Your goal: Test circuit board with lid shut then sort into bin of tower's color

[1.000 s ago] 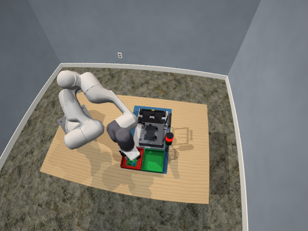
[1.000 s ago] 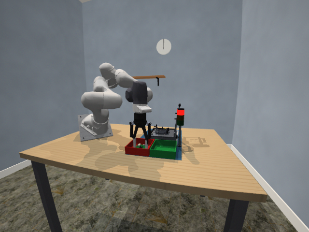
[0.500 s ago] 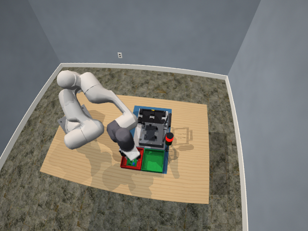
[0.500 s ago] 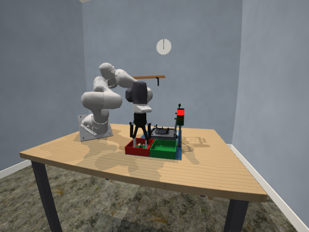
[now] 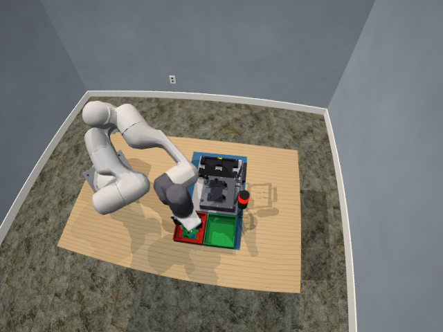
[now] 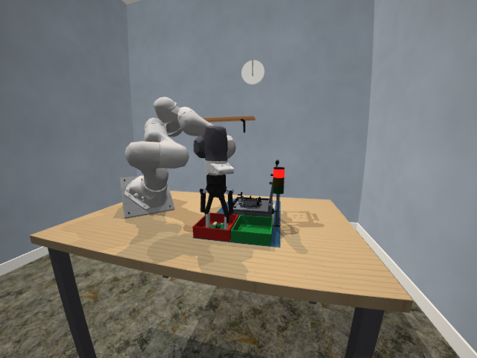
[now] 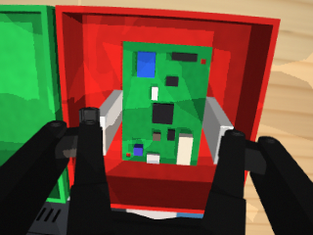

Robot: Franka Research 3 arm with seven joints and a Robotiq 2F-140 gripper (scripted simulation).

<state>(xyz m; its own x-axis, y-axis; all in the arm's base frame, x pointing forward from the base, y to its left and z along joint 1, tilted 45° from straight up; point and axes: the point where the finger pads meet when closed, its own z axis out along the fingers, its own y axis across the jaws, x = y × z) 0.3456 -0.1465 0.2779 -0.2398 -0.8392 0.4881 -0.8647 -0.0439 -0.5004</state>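
The red bin lies 2 cm below my hand. Also, from my hand: tester plate (17 cm to the left, 16 cm ahead, 4 cm above); green circuit board (2 cm below); green bin (15 cm ahead, 4 cm to the right, 2 cm below).
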